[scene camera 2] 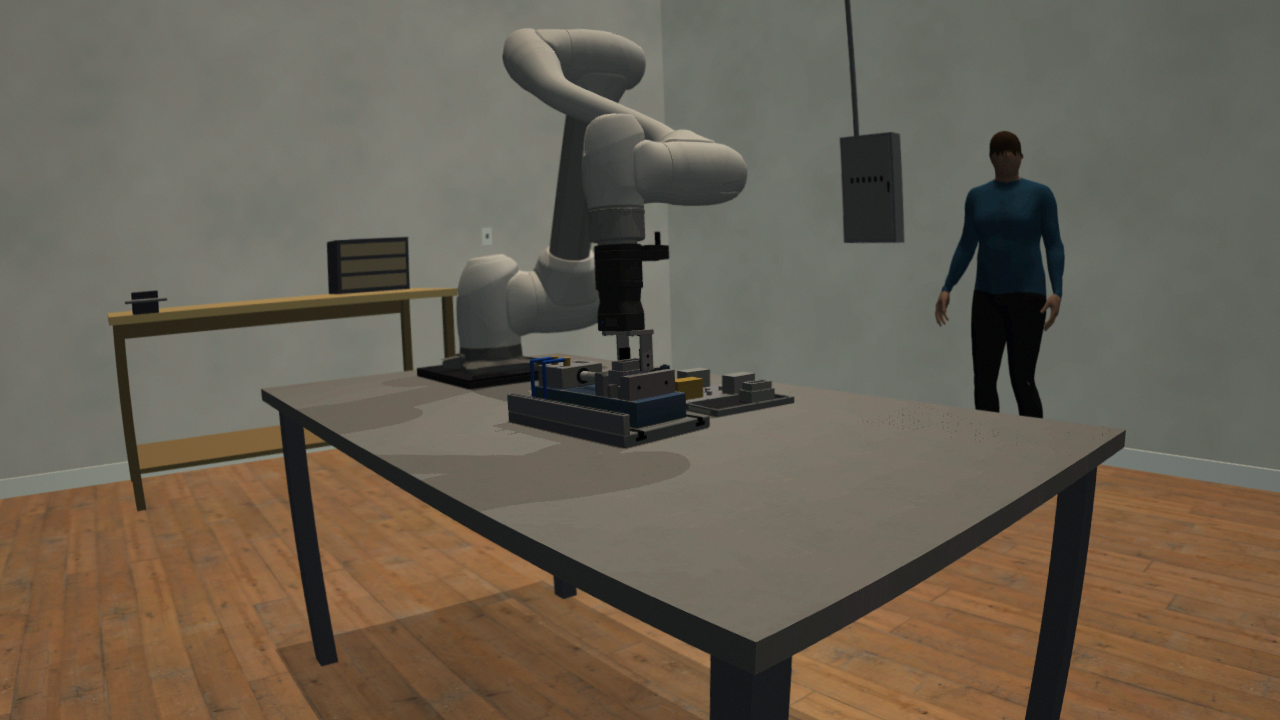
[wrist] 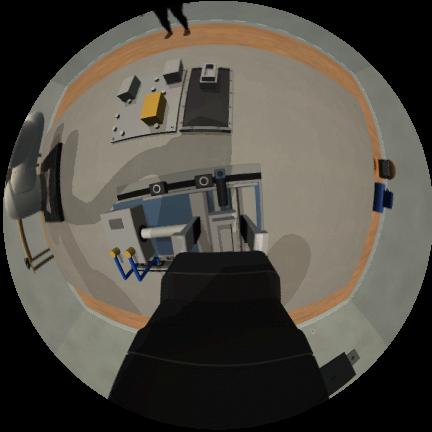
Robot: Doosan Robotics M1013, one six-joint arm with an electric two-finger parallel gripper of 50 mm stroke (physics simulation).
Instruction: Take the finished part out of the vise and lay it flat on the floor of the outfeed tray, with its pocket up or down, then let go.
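Frame: origin at the arm's base, x ahead, y left, z up, level; millimetres.
Seen in the pictures: gripper, between the fingertips: (scene camera 2: 635, 369) (wrist: 219, 223); arm's base, origin of its link: (scene camera 2: 491, 367) (wrist: 46, 190).
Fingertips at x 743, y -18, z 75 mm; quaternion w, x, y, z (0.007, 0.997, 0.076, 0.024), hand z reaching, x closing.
Note:
Pixels of each thing's top centre, then the offset from my fingertips to it. "*": a spot on its surface instead.
- finished part, centre of its top: (wrist: 225, 241) (scene camera 2: 629, 360) dx +8, dy -15, dz +18 mm
- vise, centre of its top: (wrist: 173, 238) (scene camera 2: 603, 366) dx -58, dy -27, dz +2 mm
- pocketed part, centre of its top: (scene camera 2: 757, 381) (wrist: 208, 69) dx -54, dy +293, dz -56 mm
- pale plate, centre of its top: (wrist: 145, 99) dx -193, dy +238, dz -89 mm
- yellow block, centre of its top: (scene camera 2: 685, 379) (wrist: 149, 103) dx -151, dy +195, dz -53 mm
- black cylinder, a spot on its surface: (wrist: 221, 193) * dx -3, dy +37, dz -1 mm
- grey housing, a spot on its surface: (wrist: 122, 235) * dx -145, dy -38, dz -1 mm
The finished part (scene camera 2: 626, 365) (wrist: 226, 236), a light grey block with a rectangular pocket facing up, sits in the vise (scene camera 2: 657, 409) (wrist: 175, 210) between its jaws. My gripper (scene camera 2: 634, 360) (wrist: 219, 223) points straight down at the vise, open and empty. In the wrist view its dark finger pads stand to the left and right of the part, with gaps on both sides; how low the tips reach is hard to tell. The outfeed tray (scene camera 2: 738, 407) (wrist: 205, 107) is dark and shallow. Another pocketed part (scene camera 2: 756, 390) (wrist: 209, 74) is at its far end.
A pale plate (wrist: 135, 114) beside the tray bears two grey blocks (wrist: 129, 89) (wrist: 173, 71), a yellow block (scene camera 2: 688, 386) (wrist: 152, 108) and pins. A black cylinder (wrist: 221, 193) stands by the part. Blue pipes (scene camera 2: 539, 376) (wrist: 136, 274) rise beside the grey housing (wrist: 122, 235).

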